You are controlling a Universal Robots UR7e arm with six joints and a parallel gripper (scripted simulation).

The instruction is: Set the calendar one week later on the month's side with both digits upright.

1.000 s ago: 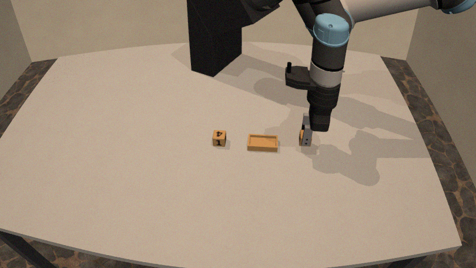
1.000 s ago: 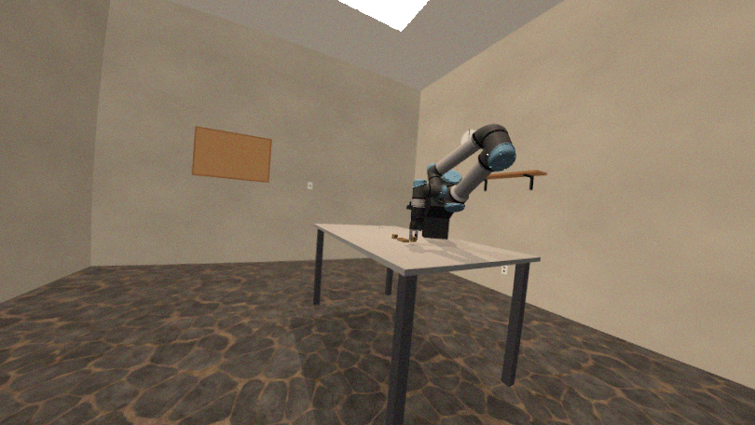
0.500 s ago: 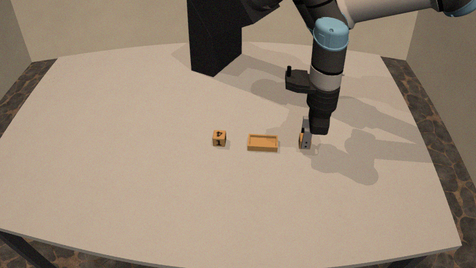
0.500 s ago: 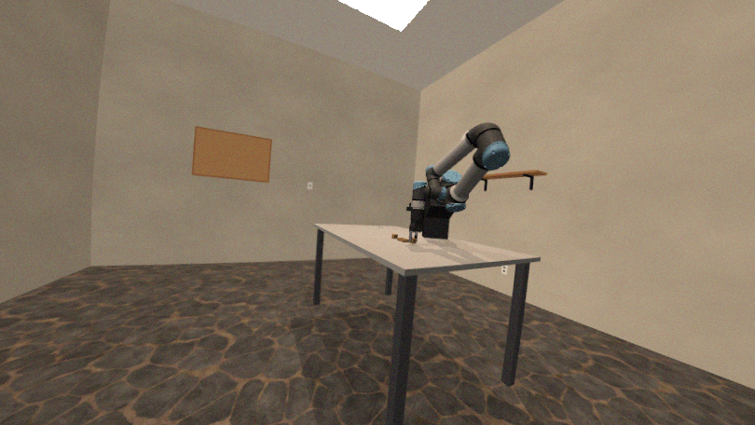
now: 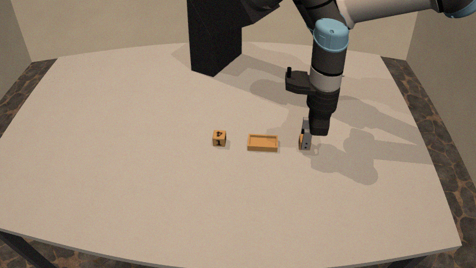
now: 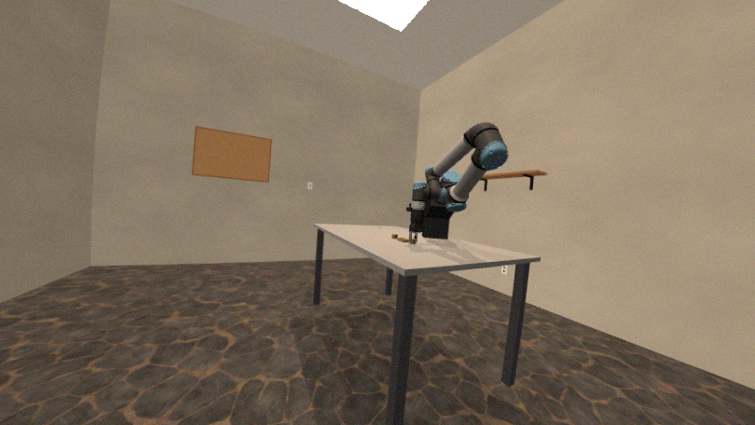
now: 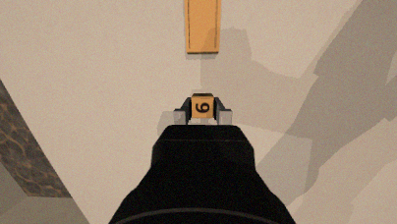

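Now: hand 10 mm above the cube. Also, from my hand: orange tray 30 mm ahead, 100 mm to the right, 20 mm below.
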